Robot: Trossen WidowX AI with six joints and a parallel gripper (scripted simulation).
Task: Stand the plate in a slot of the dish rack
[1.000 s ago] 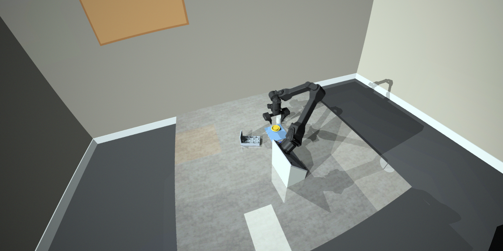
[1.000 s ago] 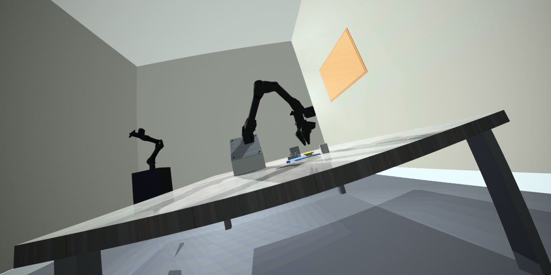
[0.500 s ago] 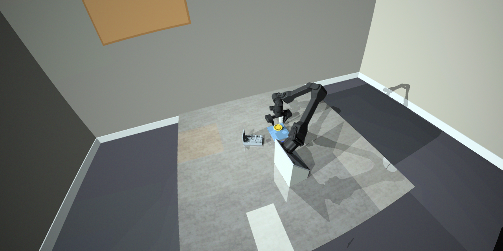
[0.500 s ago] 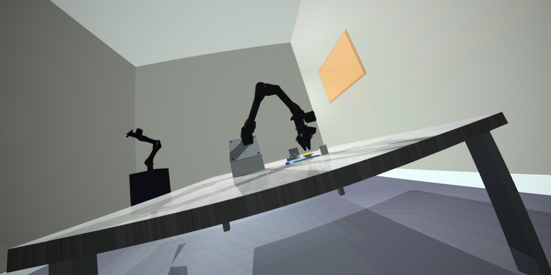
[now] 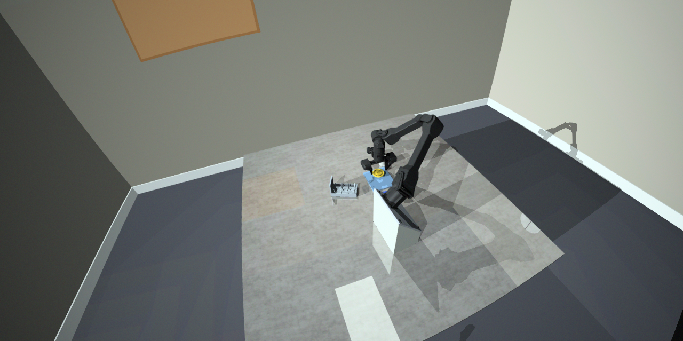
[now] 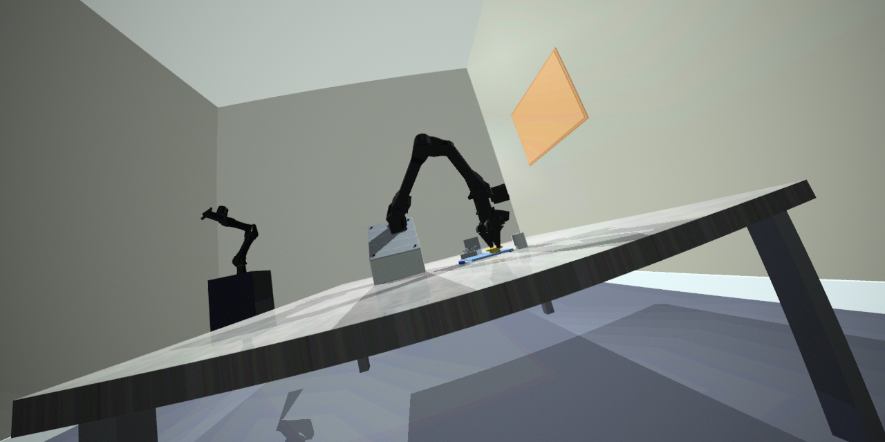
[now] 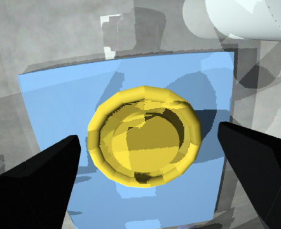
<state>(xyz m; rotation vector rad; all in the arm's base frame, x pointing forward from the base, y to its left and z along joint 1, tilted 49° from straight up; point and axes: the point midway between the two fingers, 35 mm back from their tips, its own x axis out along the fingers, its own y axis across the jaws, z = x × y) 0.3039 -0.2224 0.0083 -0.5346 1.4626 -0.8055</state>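
The yellow plate is right at my gripper tip. Also, from my gripper tip: grey dish rack (220 mm to the left, 20 mm behind); then white cylinder (70 mm to the right, 60 mm ahead, 10 mm above); then blue mat (30 mm behind, 20 mm below, 10 mm to the left).
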